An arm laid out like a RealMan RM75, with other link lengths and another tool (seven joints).
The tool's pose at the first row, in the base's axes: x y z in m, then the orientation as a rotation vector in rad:
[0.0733 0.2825 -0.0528 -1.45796 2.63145 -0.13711]
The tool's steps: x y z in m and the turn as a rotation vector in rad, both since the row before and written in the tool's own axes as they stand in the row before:
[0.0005 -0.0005 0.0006 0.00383 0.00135 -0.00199]
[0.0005 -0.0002 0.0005 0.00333 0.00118 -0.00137]
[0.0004 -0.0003 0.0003 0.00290 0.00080 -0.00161]
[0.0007 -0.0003 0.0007 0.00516 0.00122 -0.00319]
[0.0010 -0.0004 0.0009 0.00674 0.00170 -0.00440]
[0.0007 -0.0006 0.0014 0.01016 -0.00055 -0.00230]
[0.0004 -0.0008 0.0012 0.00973 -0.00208 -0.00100]
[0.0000 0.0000 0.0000 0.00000 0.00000 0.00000]
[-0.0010 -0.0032 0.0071 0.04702 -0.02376 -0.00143]
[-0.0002 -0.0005 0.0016 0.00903 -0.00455 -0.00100]
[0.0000 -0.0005 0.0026 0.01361 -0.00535 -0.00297]
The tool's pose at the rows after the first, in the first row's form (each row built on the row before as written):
[0.0736 0.2818 -0.0534 -1.45985 2.62940 -0.14330]
[0.0736 0.2813 -0.0539 -1.46101 2.62786 -0.14865]
[0.0737 0.2808 -0.0542 -1.46250 2.62605 -0.15317]
[0.0737 0.2800 -0.0549 -1.46551 2.62243 -0.16109]
[0.0737 0.2789 -0.0558 -1.46977 2.61759 -0.17153]
[0.0741 0.2779 -0.0571 -1.46945 2.61079 -0.18436]
[0.0748 0.2771 -0.0582 -1.46706 2.60386 -0.19526]
[0.0748 0.2771 -0.0582 -1.46706 2.60386 -0.19526]
[0.0793 0.2760 -0.0645 -1.44690 2.56166 -0.23609]
[0.0802 0.2758 -0.0659 -1.44394 2.55304 -0.24391]
[0.0813 0.2754 -0.0683 -1.44173 2.54024 -0.25702]

